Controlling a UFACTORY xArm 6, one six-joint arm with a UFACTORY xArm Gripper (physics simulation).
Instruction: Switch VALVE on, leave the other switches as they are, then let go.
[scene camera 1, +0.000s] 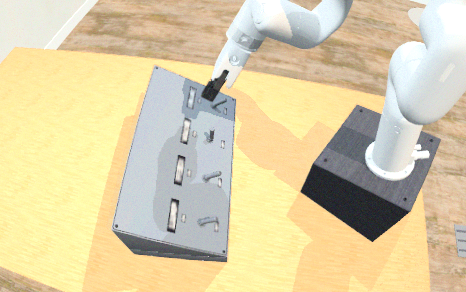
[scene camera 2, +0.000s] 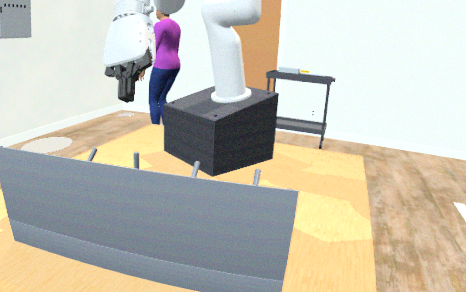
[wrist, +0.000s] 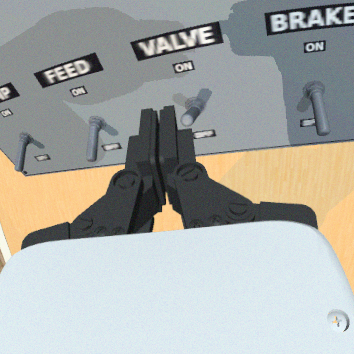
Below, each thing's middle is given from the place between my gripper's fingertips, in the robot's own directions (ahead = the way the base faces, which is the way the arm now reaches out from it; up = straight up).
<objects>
My gripper is now 70 mm short of the grey switch panel (scene camera 2: 141, 223), 70 mm to the right of it and 170 mm above it.
</objects>
